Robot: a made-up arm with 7 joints. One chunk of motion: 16 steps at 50 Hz.
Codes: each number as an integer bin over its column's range. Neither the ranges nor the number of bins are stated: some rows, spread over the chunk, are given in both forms.
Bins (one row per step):
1: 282 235 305 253 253 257
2: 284 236 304 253 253 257
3: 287 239 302 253 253 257
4: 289 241 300 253 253 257
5: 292 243 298 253 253 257
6: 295 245 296 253 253 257
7: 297 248 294 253 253 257
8: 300 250 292 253 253 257
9: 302 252 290 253 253 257
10: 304 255 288 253 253 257
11: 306 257 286 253 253 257
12: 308 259 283 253 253 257
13: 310 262 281 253 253 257
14: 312 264 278 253 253 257
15: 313 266 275 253 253 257
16: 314 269 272 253 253 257
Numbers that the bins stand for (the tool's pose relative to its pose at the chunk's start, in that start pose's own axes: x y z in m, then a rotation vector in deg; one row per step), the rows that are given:
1: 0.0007 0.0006 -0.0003 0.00 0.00 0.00
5: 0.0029 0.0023 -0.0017 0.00 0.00 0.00
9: 0.0050 0.0042 -0.0032 0.00 0.00 0.00
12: 0.0063 0.0058 -0.0046 0.00 0.00 0.00
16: 0.0076 0.0079 -0.0068 0.00 0.00 0.00
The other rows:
2: 0.0011 0.0008 -0.0005 0.00 0.00 0.00
3: 0.0018 0.0014 -0.0009 0.00 0.00 0.00
4: 0.0022 0.0019 -0.0013 0.00 0.00 0.00
6: 0.0035 0.0027 -0.0021 0.00 0.00 0.00
7: 0.0039 0.0034 -0.0025 0.00 0.00 0.00
8: 0.0046 0.0038 -0.0029 0.00 0.00 0.00
10: 0.0054 0.0049 -0.0036 0.00 0.00 0.00
11: 0.0059 0.0053 -0.0040 0.00 0.00 0.00
13: 0.0067 0.0064 -0.0050 0.00 0.00 0.00
14: 0.0072 0.0068 -0.0056 0.00 0.00 0.00
15: 0.0074 0.0073 -0.0062 0.00 0.00 0.00

